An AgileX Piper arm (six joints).
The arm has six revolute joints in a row. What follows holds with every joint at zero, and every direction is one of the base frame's. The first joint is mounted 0.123 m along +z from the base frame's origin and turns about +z. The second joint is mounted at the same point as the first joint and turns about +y. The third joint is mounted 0.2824 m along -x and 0.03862 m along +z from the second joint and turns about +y. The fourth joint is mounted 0.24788 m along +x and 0.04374 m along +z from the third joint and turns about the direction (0.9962, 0, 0.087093). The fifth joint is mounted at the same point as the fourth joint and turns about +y. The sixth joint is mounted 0.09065 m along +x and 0.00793 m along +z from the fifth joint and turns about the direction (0.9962, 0, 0.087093). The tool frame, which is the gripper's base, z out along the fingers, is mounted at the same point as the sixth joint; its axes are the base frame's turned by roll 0, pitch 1.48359 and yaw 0 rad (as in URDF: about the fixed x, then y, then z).
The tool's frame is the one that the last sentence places.
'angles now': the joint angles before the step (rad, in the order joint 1, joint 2, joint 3, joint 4, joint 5, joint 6). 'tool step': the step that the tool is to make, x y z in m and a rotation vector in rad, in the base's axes. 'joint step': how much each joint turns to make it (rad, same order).
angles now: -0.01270 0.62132 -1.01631 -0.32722 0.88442 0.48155
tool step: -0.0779 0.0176 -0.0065 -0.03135 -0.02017 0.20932
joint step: 0.00037 -0.24784 -0.00157 0.25181 0.18670 -0.27897
